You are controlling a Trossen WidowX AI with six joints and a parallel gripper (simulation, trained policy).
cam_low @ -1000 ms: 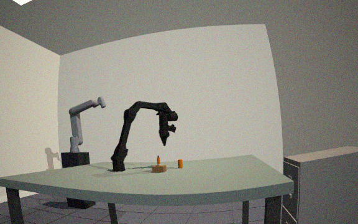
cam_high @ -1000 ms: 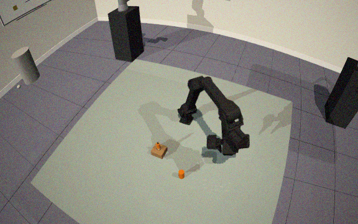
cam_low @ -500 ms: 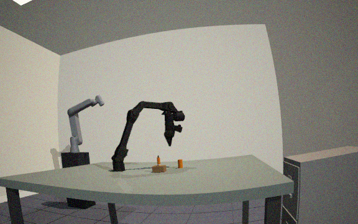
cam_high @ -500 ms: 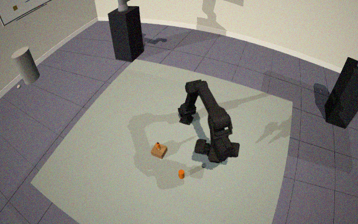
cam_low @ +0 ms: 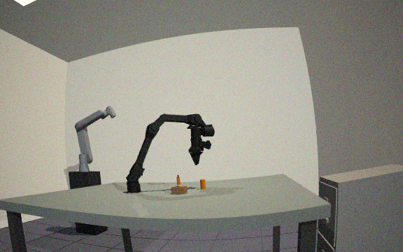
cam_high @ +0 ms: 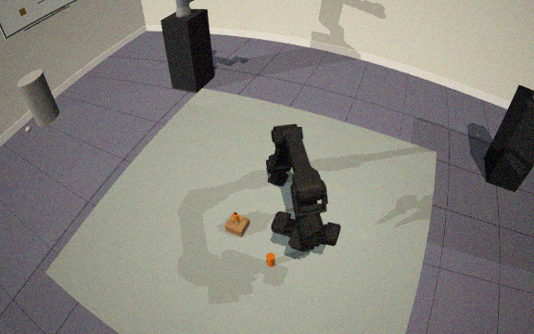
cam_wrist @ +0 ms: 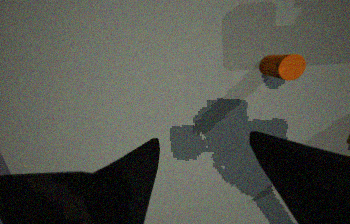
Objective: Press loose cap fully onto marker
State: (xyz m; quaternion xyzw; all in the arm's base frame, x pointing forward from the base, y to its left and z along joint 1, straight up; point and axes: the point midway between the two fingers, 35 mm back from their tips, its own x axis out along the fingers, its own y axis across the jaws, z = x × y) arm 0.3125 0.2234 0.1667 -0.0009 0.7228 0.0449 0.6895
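The orange cap lies 110 mm below my gripper tip, 100 mm to the right of it and 40 mm ahead of it. Also, from my gripper tip: wooden holder block 260 mm to the right, 120 mm below, 40 mm behind.
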